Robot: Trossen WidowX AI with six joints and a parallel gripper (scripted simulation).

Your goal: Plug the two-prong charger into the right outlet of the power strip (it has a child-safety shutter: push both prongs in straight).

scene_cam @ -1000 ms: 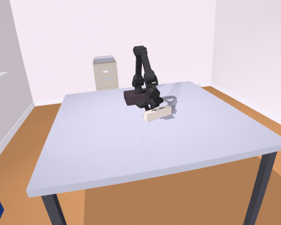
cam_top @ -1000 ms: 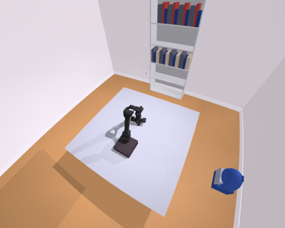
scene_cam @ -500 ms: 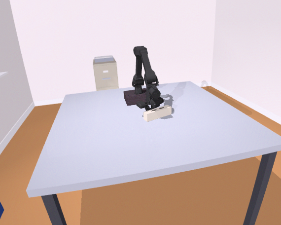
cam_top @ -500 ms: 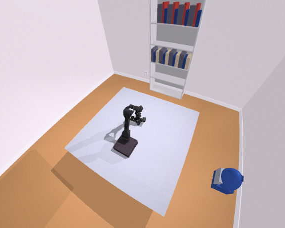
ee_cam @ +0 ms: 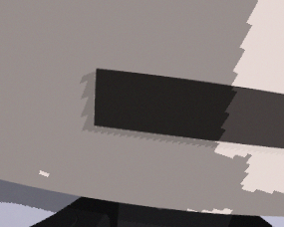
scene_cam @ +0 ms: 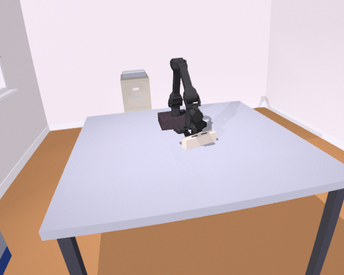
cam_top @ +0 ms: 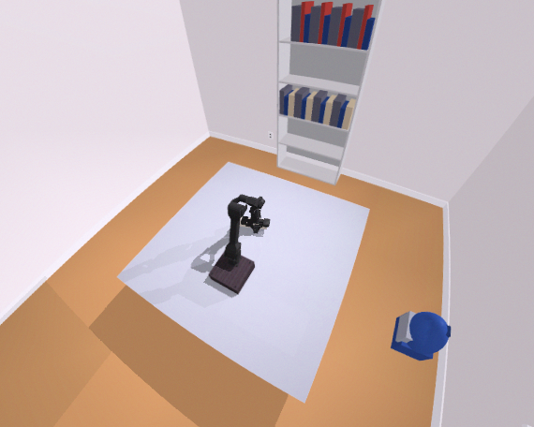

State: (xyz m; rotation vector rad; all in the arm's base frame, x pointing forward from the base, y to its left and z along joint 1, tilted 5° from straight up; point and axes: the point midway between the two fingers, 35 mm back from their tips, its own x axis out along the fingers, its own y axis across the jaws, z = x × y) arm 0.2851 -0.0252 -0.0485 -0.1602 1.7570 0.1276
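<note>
Now: the black two-prong charger 2 cm ahead of my gripper tip and 1 cm above it.
</note>
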